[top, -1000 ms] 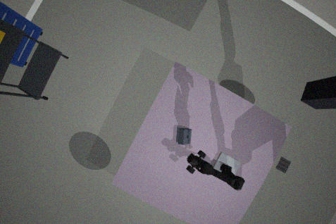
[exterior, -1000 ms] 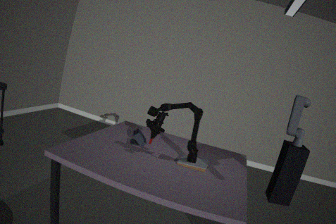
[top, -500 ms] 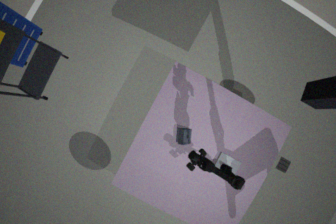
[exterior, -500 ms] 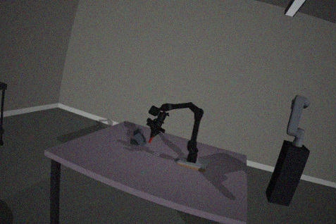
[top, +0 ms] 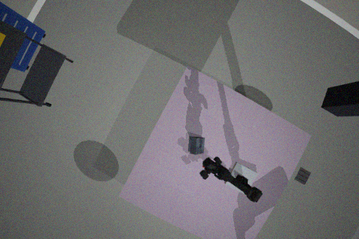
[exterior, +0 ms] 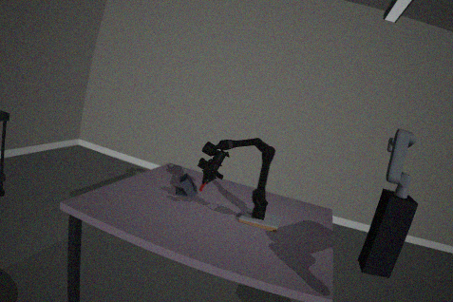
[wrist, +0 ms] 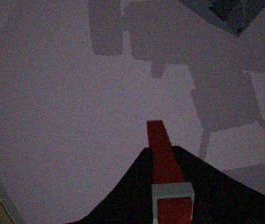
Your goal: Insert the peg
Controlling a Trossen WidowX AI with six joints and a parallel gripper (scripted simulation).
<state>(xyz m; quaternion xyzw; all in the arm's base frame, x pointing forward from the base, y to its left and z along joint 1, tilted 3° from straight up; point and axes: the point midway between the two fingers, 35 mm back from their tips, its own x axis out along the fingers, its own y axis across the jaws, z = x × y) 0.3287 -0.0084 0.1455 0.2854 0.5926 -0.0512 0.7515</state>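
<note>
Now: the grey sloped panel 120 mm to the right of my gripper tip, 120 mm ahead of it and 70 mm below it. From my gripper tip the other things lie so: red peg (20 mm above, 10 mm behind).
</note>
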